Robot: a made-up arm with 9 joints. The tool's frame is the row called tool.
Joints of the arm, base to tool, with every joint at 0 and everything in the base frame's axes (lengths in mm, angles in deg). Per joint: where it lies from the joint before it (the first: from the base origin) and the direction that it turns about. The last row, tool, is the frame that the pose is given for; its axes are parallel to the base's.
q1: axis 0 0 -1 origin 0.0 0.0 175.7
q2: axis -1 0 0 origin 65.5 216.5 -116.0
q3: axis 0 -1 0 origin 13.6 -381.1 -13.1
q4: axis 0 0 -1 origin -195.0 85.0 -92.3
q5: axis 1 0 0 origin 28.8 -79.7 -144.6
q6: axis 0 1 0 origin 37.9 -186.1 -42.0
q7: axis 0 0 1 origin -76.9 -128.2 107.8
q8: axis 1 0 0 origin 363.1 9.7 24.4
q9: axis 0 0 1 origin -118.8 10.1 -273.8
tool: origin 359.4 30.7 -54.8
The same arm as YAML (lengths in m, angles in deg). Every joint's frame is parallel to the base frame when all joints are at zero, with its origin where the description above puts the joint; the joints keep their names.
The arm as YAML. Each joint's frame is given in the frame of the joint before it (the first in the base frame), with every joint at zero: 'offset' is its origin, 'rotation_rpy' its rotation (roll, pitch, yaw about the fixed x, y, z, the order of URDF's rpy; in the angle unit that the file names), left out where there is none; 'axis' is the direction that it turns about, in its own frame. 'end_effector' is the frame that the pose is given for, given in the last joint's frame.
length_unit: m
angle_unit: deg
chain:
  - id: q1
    offset: [0.0, 0.0, 0.1757]
    axis: [0.0, 0.0, -1.0]
  - id: q2
    offset: [0.0655, 0.2165, -0.116]
    axis: [-1.0, 0.0, 0.0]
  - id: q3
    offset: [0.0136, -0.3811, -0.0131]
    axis: [0.0, -1.0, 0.0]
  - id: q4
    offset: [-0.195, 0.085, -0.0923]
    axis: [0.0, 0.0, -1.0]
  - id: q5
    offset: [0.0288, -0.0797, -0.1446]
    axis: [1.0, 0.0, 0.0]
  - id: q6
    offset: [0.0379, -0.1861, -0.042]
    axis: [0.0, 1.0, 0.0]
  - id: q7
    offset: [-0.0769, -0.1282, 0.1078]
    axis: [0.0, 0.0, 1.0]
  - id: q8
    offset: [0.3631, 0.0097, 0.0244]
    axis: [1.0, 0.0, 0.0]
  - id: q9
    offset: [-0.1188, 0.0101, -0.2738]
    axis: [0.0, 0.0, 1.0]
end_effector:
  offset: [0.3594, 0.0307, -0.0548]

